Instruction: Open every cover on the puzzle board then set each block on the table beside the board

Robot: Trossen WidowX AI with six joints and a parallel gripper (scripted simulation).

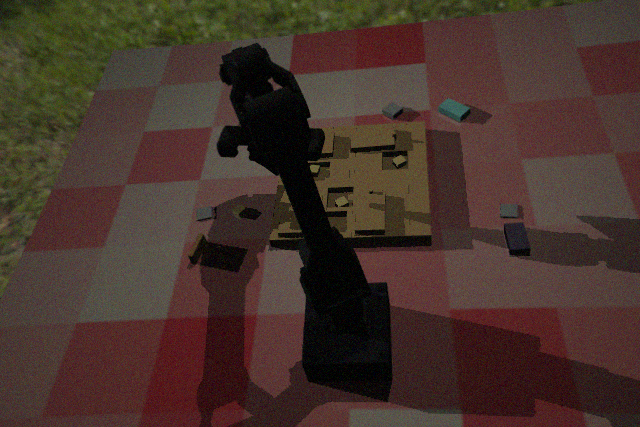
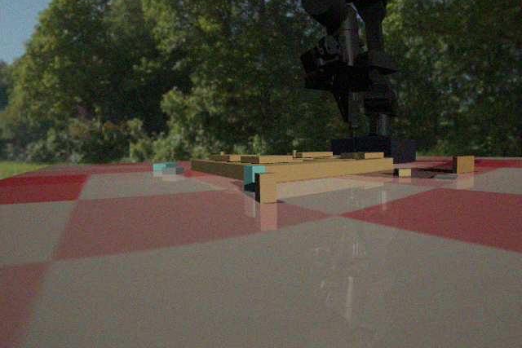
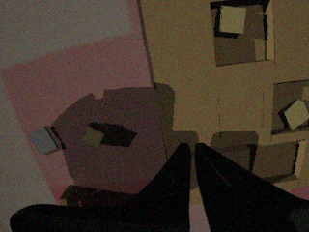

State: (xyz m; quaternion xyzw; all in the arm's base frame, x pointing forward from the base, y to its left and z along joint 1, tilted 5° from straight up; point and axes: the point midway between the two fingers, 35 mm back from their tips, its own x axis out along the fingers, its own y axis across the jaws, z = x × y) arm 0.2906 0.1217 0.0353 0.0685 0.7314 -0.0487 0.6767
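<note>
The tan puzzle board lies 110 mm to the right of my gripper tip, 70 mm below it and 30 mm ahead of it. Round my gripper tip: brown slab: 160 mm to the left, 110 mm behind, 70 mm below; teal cube: 230 mm ahead, 70 mm below, 60 mm to the left; purple block: 410 mm to the right, 120 mm behind, 80 mm below.
</note>
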